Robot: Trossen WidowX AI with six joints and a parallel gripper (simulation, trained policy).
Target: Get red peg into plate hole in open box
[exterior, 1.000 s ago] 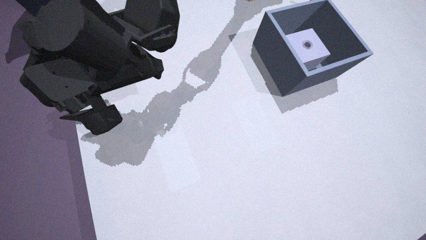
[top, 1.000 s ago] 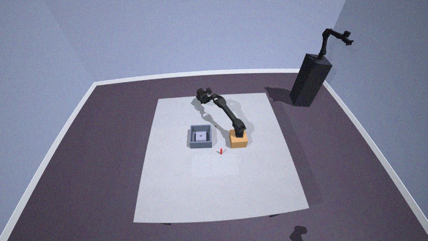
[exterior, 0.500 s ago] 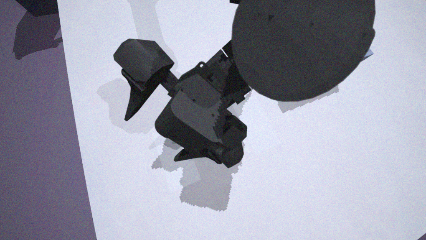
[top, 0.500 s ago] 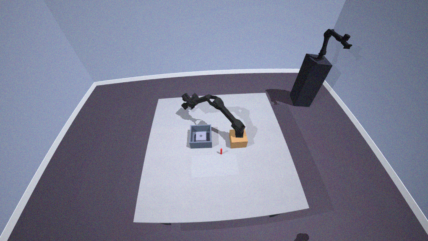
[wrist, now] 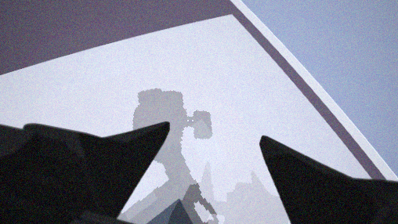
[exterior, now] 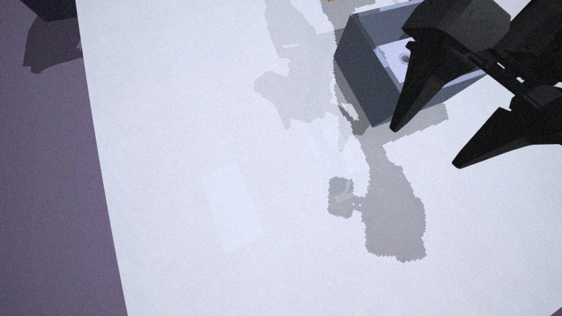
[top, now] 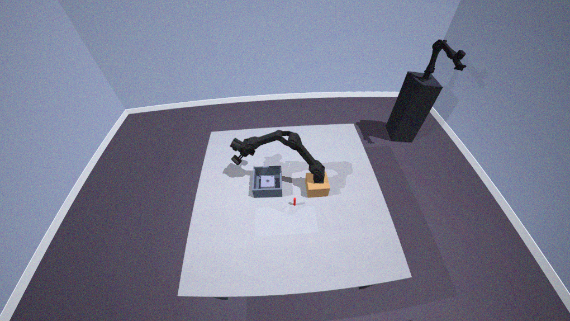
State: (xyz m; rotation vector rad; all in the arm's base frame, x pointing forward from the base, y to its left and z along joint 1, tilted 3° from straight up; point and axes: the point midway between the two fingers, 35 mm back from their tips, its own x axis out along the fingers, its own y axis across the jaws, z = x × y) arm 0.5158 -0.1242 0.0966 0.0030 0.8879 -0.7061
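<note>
My gripper tip is now 380 mm past the red peg, 290 mm to the right of it and 120 mm above it. Round my gripper tip: grey box: 190 mm behind, 150 mm to the left, 130 mm below; then pale plate: 190 mm behind, 150 mm to the left, 120 mm below.
</note>
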